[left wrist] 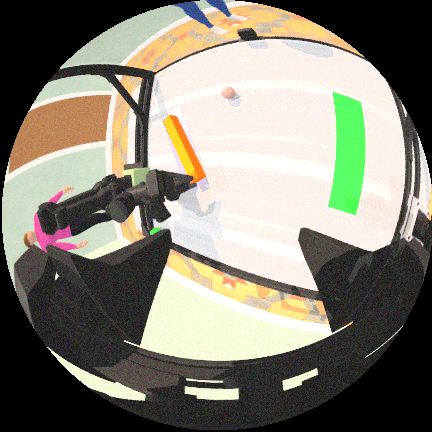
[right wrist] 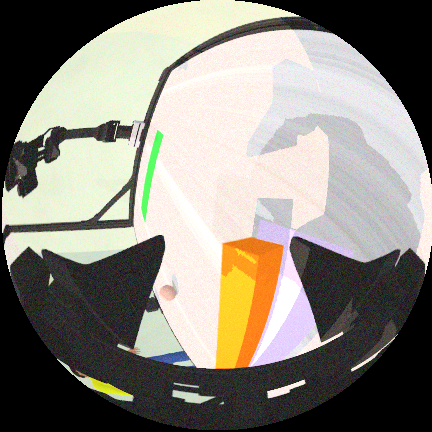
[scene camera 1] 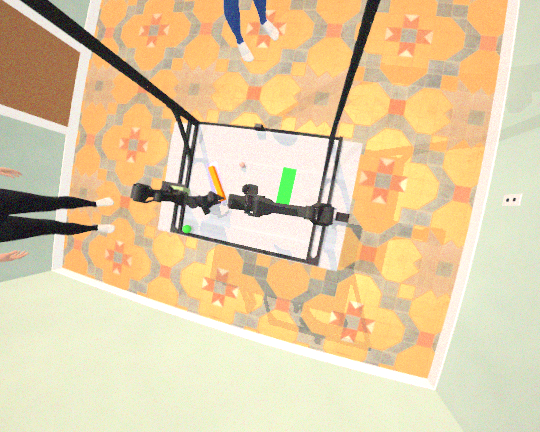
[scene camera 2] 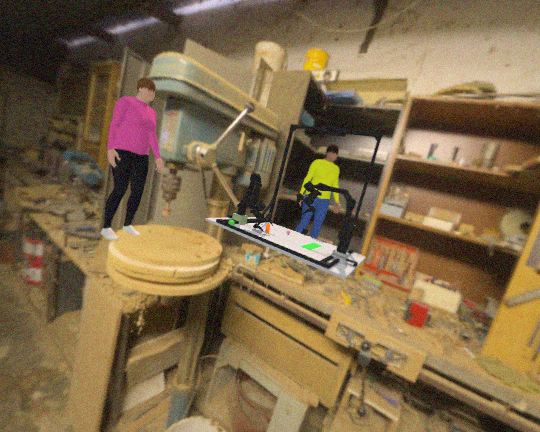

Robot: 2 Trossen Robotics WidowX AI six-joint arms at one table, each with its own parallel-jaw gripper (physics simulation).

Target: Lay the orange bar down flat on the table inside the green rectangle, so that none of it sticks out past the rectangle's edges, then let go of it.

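Frame: origin at the left arm's base, x ahead, y left, z up, level; metres.
Seen in the pictures: left gripper, fingertip midpoint: (left wrist: 237, 235) (right wrist: 43, 160) (scene camera 2: 298, 210); right gripper, fingertip midpoint: (left wrist: 195, 180) (right wrist: 229, 243) (scene camera 1: 222, 200) (scene camera 2: 268, 228); left arm's base, link origin: (right wrist: 130, 132) (scene camera 2: 341, 251); right arm's base, link origin: (left wrist: 128, 182) (scene camera 2: 240, 214).
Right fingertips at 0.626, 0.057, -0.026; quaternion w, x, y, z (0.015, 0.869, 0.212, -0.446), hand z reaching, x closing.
Note:
Pixels of each thing's top centre, then the offset from my right fingertips to it, as dx, dy, dz. "spot": a spot on its surface instead.
- orange bar, top centre: (right wrist: 227, 348) (left wrist: 178, 145) (scene camera 1: 216, 183) (scene camera 2: 268, 226) +0.069, -0.096, -0.004
- green rectangle, surface spot: (left wrist: 349, 155) (scene camera 2: 310, 246) spot: -0.360, -0.124, -0.035
- small pink ball, top centre: (right wrist: 159, 294) (left wrist: 224, 89) (scene camera 1: 241, 164) -0.069, -0.240, -0.002
- green ball, top centre: (scene camera 1: 184, 229) (scene camera 2: 232, 220) +0.210, +0.238, +0.017
The orange bar (scene camera 1: 216, 180) (scene camera 2: 267, 228) (left wrist: 186, 149) (right wrist: 250, 300) lies on a pale lavender patch, away from the green rectangle (scene camera 1: 286, 185) (scene camera 2: 311, 246) (left wrist: 349, 155) (right wrist: 151, 175). In the left wrist view the bar is slanted, left of the rectangle. My right gripper (scene camera 1: 215, 206) (left wrist: 195, 180) (right wrist: 229, 243) is open and empty, close to the bar's near end; in the right wrist view the bar shows between its fingertips, nearer the right-hand one. Contact cannot be told. My left gripper (scene camera 2: 303, 201) (left wrist: 237, 235) is open and empty, raised above the table.
A small pink ball (scene camera 1: 242, 164) (left wrist: 228, 92) (right wrist: 168, 292) lies between bar and rectangle, toward the far side. A green ball (scene camera 1: 186, 228) (scene camera 2: 231, 222) and a pale green block (scene camera 2: 240, 218) (left wrist: 137, 175) are near the right arm. Black rails and posts frame the white table.

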